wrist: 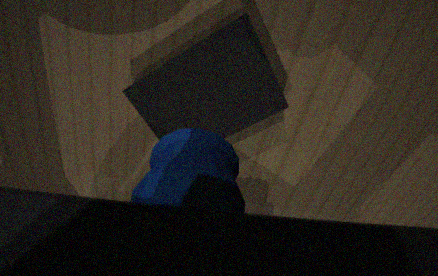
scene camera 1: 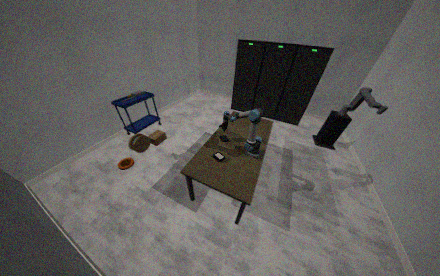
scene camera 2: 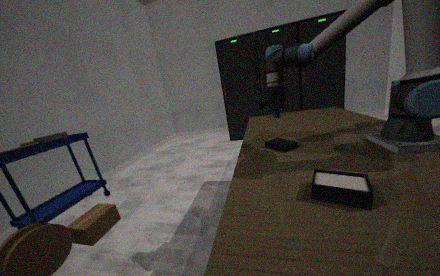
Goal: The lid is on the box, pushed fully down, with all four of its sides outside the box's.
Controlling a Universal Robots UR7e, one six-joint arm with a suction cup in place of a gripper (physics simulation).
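Where they show: hand, tool point: (wrist: 194, 168) (scene camera 1: 224, 130) (scene camera 2: 276, 117); arm's base, link origin: (scene camera 1: 253, 150) (scene camera 2: 405, 136).
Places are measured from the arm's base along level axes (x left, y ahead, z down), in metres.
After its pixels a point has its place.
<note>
The lid (scene camera 1: 224, 138) {y 0.469, x -0.083, z -0.001 m} (scene camera 2: 281, 145) {y 0.485, x -0.045, z -0.001 m} (wrist: 210, 80) {y 0.497, x -0.098, z -0.001 m} is a flat black rectangle lying on the table. The box (scene camera 1: 218, 160) {y 0.391, x 0.364, z 0.007 m} (scene camera 2: 341, 196) {y 0.419, x 0.346, z 0.001 m} is black-walled with a pale inside and stands uncovered on the table, apart from the lid and nearer to scene camera 2. My gripper (scene camera 1: 223, 129) {y 0.490, x -0.099, z -0.129 m} (scene camera 2: 276, 115) (wrist: 195, 160), a blue suction cup pointing down, is open, with no object on it. It is in the air above the table near the lid, with a gap below it. In the wrist view it hides part of the lid's lower edge.
The wooden table (scene camera 1: 220, 180) {y 0.266, x 0.616, z 0.025 m} (scene camera 2: 270, 240) {y 0.606, x 0.446, z 0.025 m} carries the arm's base (scene camera 1: 253, 147) (scene camera 2: 407, 137) {y 0.044, x 0.060, z -0.020 m}. A blue cart (scene camera 1: 134, 101) (scene camera 2: 55, 202), a wooden block (scene camera 1: 158, 137) (scene camera 2: 95, 223) and an orange ring (scene camera 1: 120, 164) are on the floor. A second arm (scene camera 1: 366, 94) stands at the right.
</note>
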